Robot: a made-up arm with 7 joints. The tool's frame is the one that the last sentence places.
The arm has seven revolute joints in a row. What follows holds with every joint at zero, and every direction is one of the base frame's. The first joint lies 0.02 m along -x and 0.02 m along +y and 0.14 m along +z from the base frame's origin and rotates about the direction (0, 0.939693, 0.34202), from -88.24 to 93.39 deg. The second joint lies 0.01 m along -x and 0.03 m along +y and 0.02 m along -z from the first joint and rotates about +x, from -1.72 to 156.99 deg. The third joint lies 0.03 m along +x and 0.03 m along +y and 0.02 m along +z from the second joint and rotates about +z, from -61.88 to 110.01 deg. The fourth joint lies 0.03 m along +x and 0.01 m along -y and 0.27 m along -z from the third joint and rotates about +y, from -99.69 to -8.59 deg. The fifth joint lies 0.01 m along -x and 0.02 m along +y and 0.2 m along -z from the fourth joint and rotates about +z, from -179.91 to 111.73 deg. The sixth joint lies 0.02 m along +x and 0.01 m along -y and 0.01 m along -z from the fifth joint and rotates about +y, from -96.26 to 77.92 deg. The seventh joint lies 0.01 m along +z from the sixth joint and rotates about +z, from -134.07 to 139.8 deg. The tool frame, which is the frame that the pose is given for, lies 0.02 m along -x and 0.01 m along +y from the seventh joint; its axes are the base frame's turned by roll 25.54, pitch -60.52 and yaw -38.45 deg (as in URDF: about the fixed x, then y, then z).
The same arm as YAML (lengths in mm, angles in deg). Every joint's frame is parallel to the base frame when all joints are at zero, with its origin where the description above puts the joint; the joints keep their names.
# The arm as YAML. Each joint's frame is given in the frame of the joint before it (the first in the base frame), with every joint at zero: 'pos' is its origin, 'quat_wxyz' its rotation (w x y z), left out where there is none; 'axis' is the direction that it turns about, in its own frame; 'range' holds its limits. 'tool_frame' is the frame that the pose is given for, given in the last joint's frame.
length_unit: mm
angle_unit: deg
joints:
  - joint: joint 1
    pos: [-20.0, 20.0, 140.0]
    axis: [0.0, 0.9397, 0.342]
    range: [-88.24, 93.39]
  - joint: joint 2
    pos: [-10.0, 30.0, -20.0]
    axis: "+x"
    range: [-1.72, 156.99]
  - joint: joint 3
    pos: [30.0, 30.0, 20.0]
    axis: "+z"
    range: [-61.88, 110.01]
  - joint: joint 4
    pos: [30.0, -10.0, -270.0]
    axis: "+y"
    range: [-99.69, -8.59]
  - joint: joint 5
    pos: [-10.0, 20.0, -200.0]
    axis: "+z"
    range: [-179.91, 111.73]
  - joint: joint 6
    pos: [20.0, -10.0, -10.0]
    axis: "+y"
    range: [-96.26, 77.92]
  - joint: joint 7
    pos: [0.0, 0.0, 10.0]
    axis: "+z"
    range: [-134.07, 139.8]
tool_frame:
  pos: [-20.0, 10.0, 0.0]
  quat_wxyz: [0.832083, 0.018446, -0.526919, -0.172204]

